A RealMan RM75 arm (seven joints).
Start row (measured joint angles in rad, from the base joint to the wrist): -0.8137, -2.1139, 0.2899, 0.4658, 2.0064, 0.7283, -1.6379
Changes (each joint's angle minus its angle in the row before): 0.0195, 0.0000, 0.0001, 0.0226, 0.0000, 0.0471, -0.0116; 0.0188, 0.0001, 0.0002, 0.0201, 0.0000, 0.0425, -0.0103; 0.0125, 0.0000, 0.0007, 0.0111, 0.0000, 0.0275, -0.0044; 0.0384, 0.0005, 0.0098, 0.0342, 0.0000, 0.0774, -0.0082; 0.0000, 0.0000, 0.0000, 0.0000, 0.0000, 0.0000, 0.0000; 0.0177, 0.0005, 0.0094, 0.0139, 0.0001, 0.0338, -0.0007; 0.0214, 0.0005, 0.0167, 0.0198, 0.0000, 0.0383, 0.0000; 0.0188, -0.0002, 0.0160, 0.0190, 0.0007, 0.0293, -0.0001; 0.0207, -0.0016, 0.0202, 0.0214, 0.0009, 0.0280, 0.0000; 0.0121, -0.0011, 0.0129, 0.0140, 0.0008, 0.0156, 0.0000; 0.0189, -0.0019, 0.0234, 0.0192, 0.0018, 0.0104, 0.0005; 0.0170, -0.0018, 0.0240, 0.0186, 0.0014, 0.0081, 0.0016; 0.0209, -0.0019, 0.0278, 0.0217, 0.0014, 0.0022, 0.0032
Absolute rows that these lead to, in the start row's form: -0.7942, -2.1139, 0.2900, 0.4884, 2.0064, 0.7754, -1.6495; -0.7754, -2.1138, 0.2902, 0.5085, 2.0064, 0.8179, -1.6598; -0.7629, -2.1138, 0.2909, 0.5196, 2.0064, 0.8454, -1.6642; -0.7245, -2.1133, 0.3007, 0.5538, 2.0064, 0.9228, -1.6724; -0.7245, -2.1133, 0.3007, 0.5538, 2.0064, 0.9228, -1.6724; -0.7068, -2.1128, 0.3101, 0.5677, 2.0065, 0.9566, -1.6731; -0.6854, -2.1123, 0.3268, 0.5875, 2.0065, 0.9949, -1.6731; -0.6666, -2.1125, 0.3428, 0.6065, 2.0072, 1.0242, -1.6732; -0.6459, -2.1141, 0.3630, 0.6279, 2.0081, 1.0522, -1.6732; -0.6338, -2.1152, 0.3759, 0.6419, 2.0089, 1.0678, -1.6732; -0.6149, -2.1171, 0.3993, 0.6611, 2.0107, 1.0782, -1.6727; -0.5979, -2.1189, 0.4233, 0.6797, 2.0121, 1.0863, -1.6711; -0.5770, -2.1208, 0.4511, 0.7014, 2.0135, 1.0885, -1.6679
